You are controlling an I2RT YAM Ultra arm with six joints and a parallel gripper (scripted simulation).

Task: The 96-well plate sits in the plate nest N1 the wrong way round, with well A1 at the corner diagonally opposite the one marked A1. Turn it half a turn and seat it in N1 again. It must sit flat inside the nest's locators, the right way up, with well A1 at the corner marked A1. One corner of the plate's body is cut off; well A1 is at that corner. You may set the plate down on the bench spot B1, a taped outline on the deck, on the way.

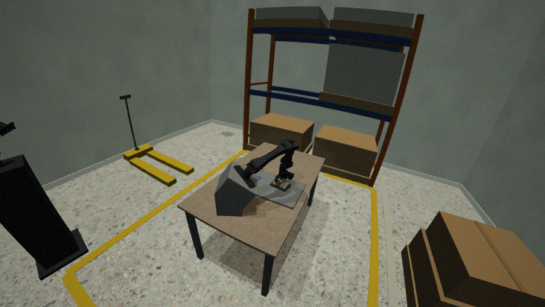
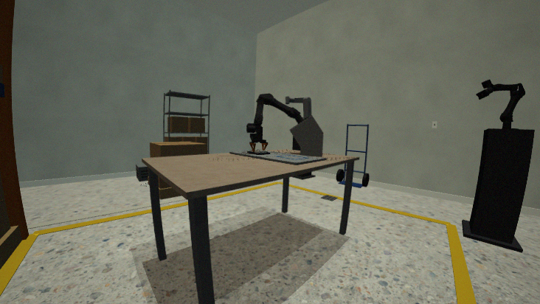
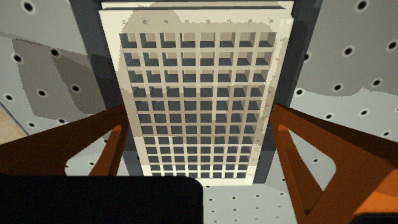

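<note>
Now: hand right at the cream 96-well plate. Round my hand: dark plate nest N1: 20 mm below; then A1 label: 70 mm to the left, 60 mm ahead, 10 mm below.
</note>
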